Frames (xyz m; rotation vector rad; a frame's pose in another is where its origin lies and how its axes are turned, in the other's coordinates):
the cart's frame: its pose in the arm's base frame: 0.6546 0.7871 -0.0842 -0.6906 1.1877 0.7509
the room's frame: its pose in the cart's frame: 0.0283 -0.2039 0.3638 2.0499 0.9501 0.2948
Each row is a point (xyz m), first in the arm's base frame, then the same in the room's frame.
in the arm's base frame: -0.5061 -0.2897 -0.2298
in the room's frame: 0.4327 -1.8055 0.7226
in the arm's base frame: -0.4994 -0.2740 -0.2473
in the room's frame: 0.4489 -1.7871 0.7225
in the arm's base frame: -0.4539 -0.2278 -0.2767
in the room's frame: 0.4667 -1.7186 0.7155
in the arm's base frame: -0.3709 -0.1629 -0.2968
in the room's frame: 0.4659 -1.6128 0.6977
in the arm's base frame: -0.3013 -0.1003 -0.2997
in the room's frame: 0.4582 -1.5242 0.6682
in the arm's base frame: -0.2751 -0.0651 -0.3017
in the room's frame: 0.4608 -1.4850 0.6487
